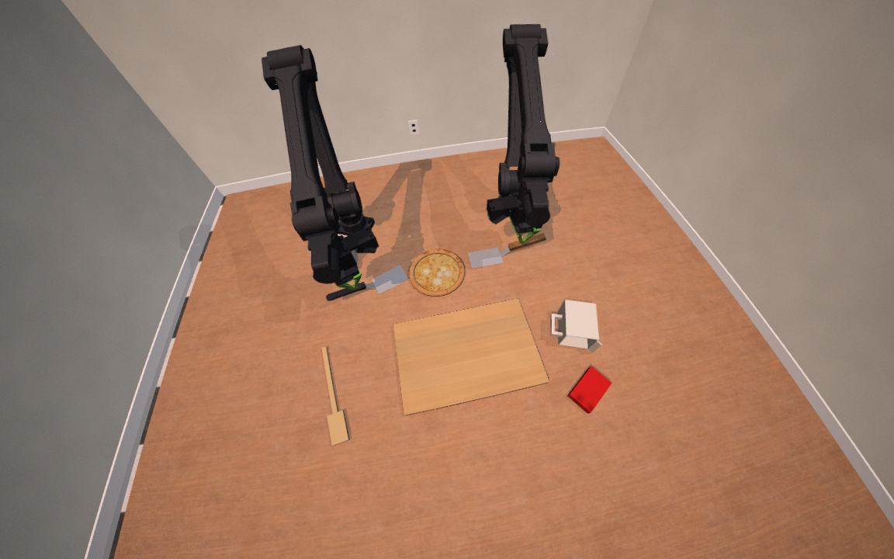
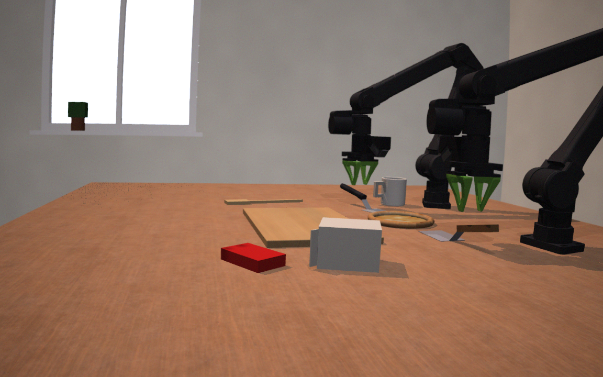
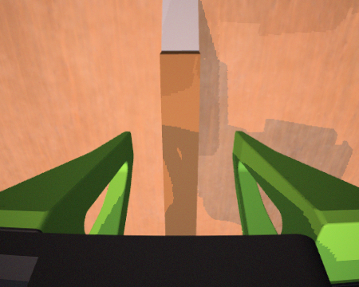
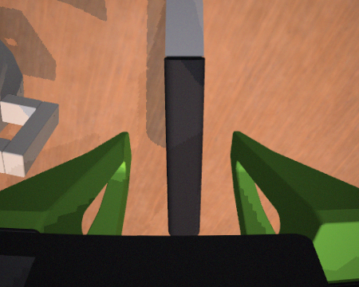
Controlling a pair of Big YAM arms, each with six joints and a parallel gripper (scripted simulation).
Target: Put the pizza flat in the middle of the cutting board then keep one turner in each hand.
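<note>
Right now my left hand is 6 cm above the brown-handled turner and 4 cm to the left of it. Round my left hand: white boxy mug: 28 cm ahead, 8 cm to the left, 5 cm below; pizza: 26 cm to the right, 8 cm below, 4 cm ahead; cutting board: 30 cm ahead, 21 cm to the right, 8 cm below.
Right now my right hand is 10 mm to the right of the black-handled turner and 50 mm above it. Round my right hand: pizza: 40 mm behind, 240 mm to the left, 70 mm below; wooden spatula: 310 mm ahead, 60 mm to the right, 70 mm below; cutting board: 230 mm ahead, 290 mm to the left, 70 mm below.
</note>
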